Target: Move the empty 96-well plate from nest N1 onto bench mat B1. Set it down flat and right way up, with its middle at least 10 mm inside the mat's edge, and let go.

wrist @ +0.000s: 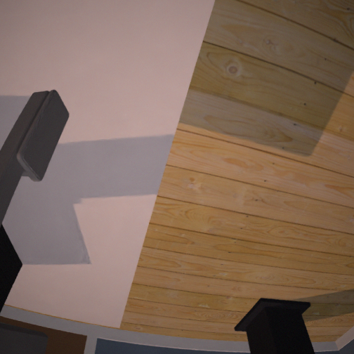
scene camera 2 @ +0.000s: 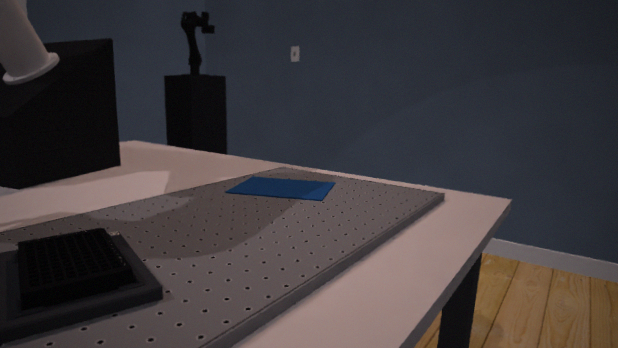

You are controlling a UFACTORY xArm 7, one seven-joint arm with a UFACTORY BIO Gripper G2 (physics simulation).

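Places are measured from the arm's base along level axes (x ahead, y left, z up), in centimetres.
Pixels of known places: arm's base, origin of its link: [scene camera 2: 32, 70].
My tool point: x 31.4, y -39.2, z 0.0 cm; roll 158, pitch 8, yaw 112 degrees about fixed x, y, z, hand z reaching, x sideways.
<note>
Ahead of a thing's pixels: the offset from my tool point to its top centre. "spot": to the spot under its first point. Level surfaces: height alone.
The black 96-well plate {dx +33.5, dy +20.2, dz -19.1 cm} [scene camera 2: 72, 257] sits flat, wells up, in the dark grey nest {spot: dx +42.5, dy +22.9, dz -20.6 cm} [scene camera 2: 149, 290] at the lower left of the scene view. The blue bench mat {dz -21.5 cm} [scene camera 2: 280, 187] lies flat near the far end of the perforated board, apart from the nest; part of it is in shadow. My gripper [wrist: 33, 237] is open and empty, its grey fingers at the left and lower left of the wrist view. It hangs away from the plate, over the pale table near its edge. Plate, nest and mat do not show in the wrist view, and the gripper does not show in the scene view.
The perforated grey board {dz -21.7 cm} [scene camera 2: 250, 235] lies on the pale table {dz -23.0 cm} [scene camera 2: 380, 260] [wrist: 115, 65]. A large black panel [scene camera 2: 75, 110] stands at the back left. A black pedestal [scene camera 2: 196, 115] [wrist: 280, 330] stands beyond the table, with a small black arm [scene camera 2: 194, 45] on top.
</note>
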